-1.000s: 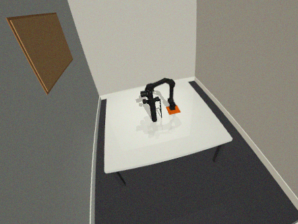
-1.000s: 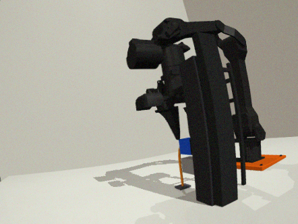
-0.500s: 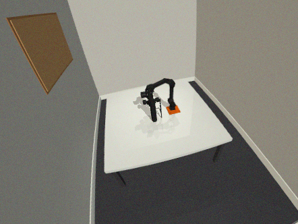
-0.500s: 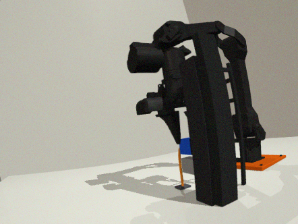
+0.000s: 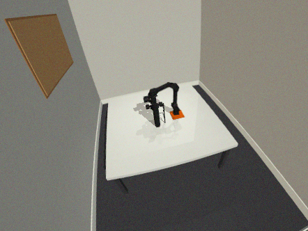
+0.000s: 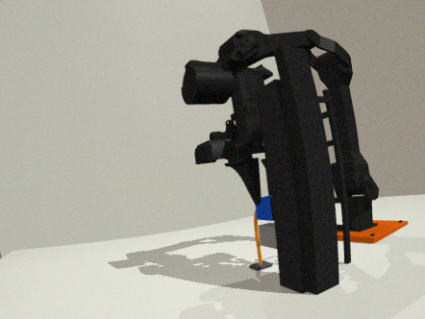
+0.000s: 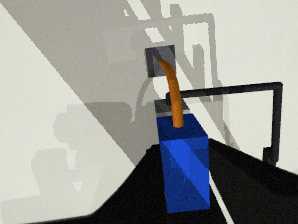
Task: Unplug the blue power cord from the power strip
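Now: gripper tip 10 cm to the right of the black upright power strip and 2 cm below it. From my gripper tip the other things lie so: pad (4 cm to the right, 11 cm below); thin black ladder-like frame (9 cm behind, 9 cm to the left, 2 cm above); blue plug (3 cm to the left).
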